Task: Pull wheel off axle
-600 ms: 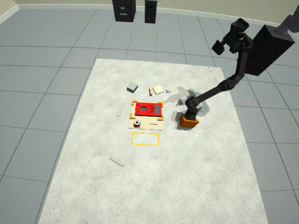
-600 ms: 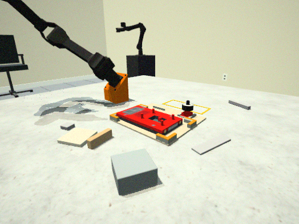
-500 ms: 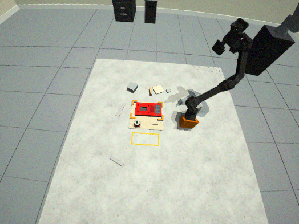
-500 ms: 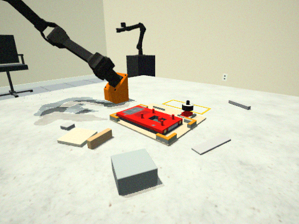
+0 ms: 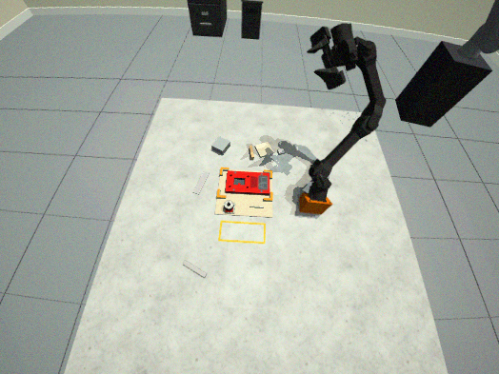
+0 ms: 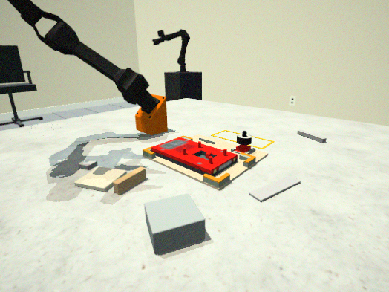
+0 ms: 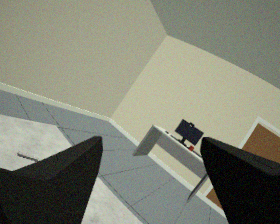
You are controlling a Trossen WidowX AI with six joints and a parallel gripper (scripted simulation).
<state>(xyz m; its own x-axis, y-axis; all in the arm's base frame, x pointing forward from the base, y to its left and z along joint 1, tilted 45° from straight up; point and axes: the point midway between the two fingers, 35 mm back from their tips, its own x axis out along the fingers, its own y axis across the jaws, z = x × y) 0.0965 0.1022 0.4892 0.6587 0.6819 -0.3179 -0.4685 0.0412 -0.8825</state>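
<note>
My gripper tip is now 470 mm above the black wheel, 330 mm to the right of it and 190 mm short of it. From my gripper tip the other things lie so: wooden bar: 500 mm below, 150 mm ahead, 20 mm to the left; then grey block: 490 mm below, 310 mm ahead, 20 mm to the left; then cream tile: 500 mm below, 90 mm ahead, 20 mm to the right.
</note>
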